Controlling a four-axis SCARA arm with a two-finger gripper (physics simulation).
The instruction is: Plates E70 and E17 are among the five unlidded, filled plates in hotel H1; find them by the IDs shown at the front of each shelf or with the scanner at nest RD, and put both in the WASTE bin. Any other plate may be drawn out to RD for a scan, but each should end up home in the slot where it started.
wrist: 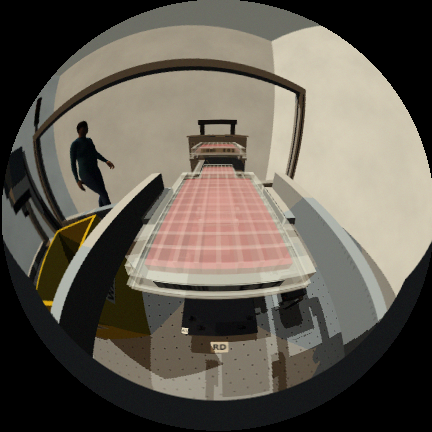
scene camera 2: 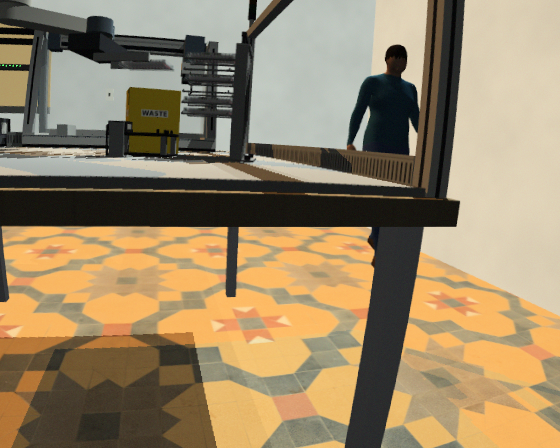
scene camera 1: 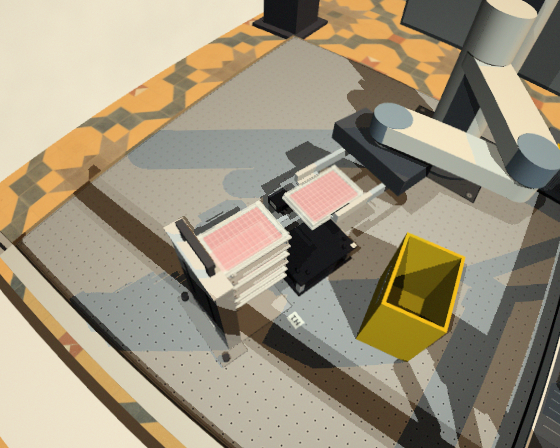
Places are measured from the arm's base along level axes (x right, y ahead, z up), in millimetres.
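Pixels of known places: gripper, fingertip midpoint: (wrist: 217, 180) (scene camera 2: 155, 61) (scene camera 1: 315, 197).
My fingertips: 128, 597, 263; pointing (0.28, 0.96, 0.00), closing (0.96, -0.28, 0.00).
For each thing: its top centre in the pictures, then the offset to it from my fingertips, as dx, dy, dz. "spot": a spot on its surface instead.
- unlidded plate at its top centre: (wrist: 217, 196) (scene camera 1: 324, 193) (scene camera 2: 147, 62) -7, -22, -3
- nest RD at its top centre: (wrist: 218, 287) (scene camera 1: 313, 243) (scene camera 2: 144, 129) -6, -22, -180
- unlidded pink plate at its top centre: (scene camera 1: 242, 235) (wrist: 217, 143) (scene camera 2: 213, 56) +43, +148, +18
- yellow WASTE bin at its top centre: (scene camera 1: 426, 279) (wrist: 57, 255) (scene camera 2: 153, 91) -238, -9, -50
- small black scanner box at its top centre: (wrist: 294, 283) (scene camera 1: 280, 196) (scene camera 2: 120, 121) +121, -72, -166
- hotel's dark handle at a spot on its surface: (scene camera 1: 196, 246) (wrist: 213, 119) spot: +58, +227, +73
My gripper (scene camera 1: 321, 196) (wrist: 217, 180) is shut on an unlidded plate (scene camera 1: 326, 194) (scene camera 2: 150, 65) (wrist: 218, 235) with pink-filled wells. It holds the plate level, high above nest RD (scene camera 1: 320, 255) (wrist: 220, 317) and apart from the hotel. No ID is readable on the held plate's front edge in the wrist view. Hotel H1 (scene camera 1: 220, 287) (scene camera 2: 241, 100) stands beyond, with an unlidded pink plate (scene camera 1: 243, 237) (wrist: 218, 146) on top and several plates below; their IDs are not readable. The yellow WASTE bin (scene camera 1: 410, 332) (scene camera 2: 152, 130) (wrist: 127, 310) stands beside the nest with its top open.
A small black scanner box (scene camera 1: 276, 200) (scene camera 2: 117, 138) (wrist: 291, 311) stands beside the nest. The hotel's dark handle (scene camera 1: 196, 246) (wrist: 217, 121) rises above its top. A person (scene camera 2: 390, 105) (wrist: 87, 160) stands beyond the table's frame. The arm's column (scene camera 1: 452, 95) stands behind the gripper.
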